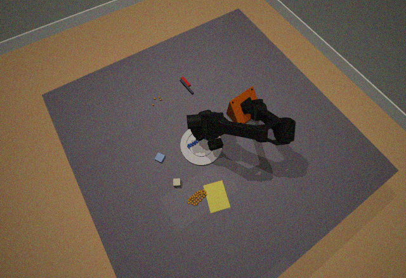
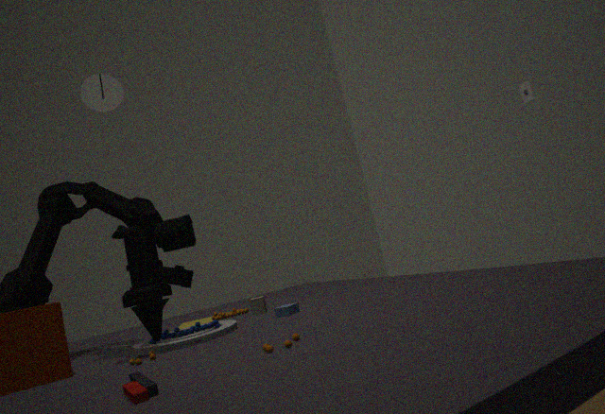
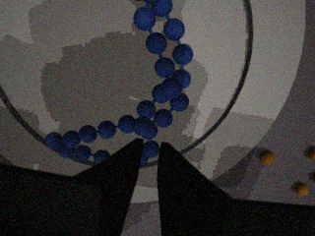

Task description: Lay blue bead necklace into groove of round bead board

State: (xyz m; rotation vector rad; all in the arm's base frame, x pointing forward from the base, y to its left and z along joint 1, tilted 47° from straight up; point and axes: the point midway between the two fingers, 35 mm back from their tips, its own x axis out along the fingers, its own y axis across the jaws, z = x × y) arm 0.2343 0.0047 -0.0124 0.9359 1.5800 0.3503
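My gripper tip is 60 mm short of the round white bead board, 10 mm to the right of it and 10 mm above it. The rest, counted from my gripper tip: cream cube 250 mm ahead, 80 mm to the left; yellow sheet 240 mm to the left, 150 mm ahead, 10 mm below; light blue cube 250 mm ahead, 60 mm to the right, 10 mm below.
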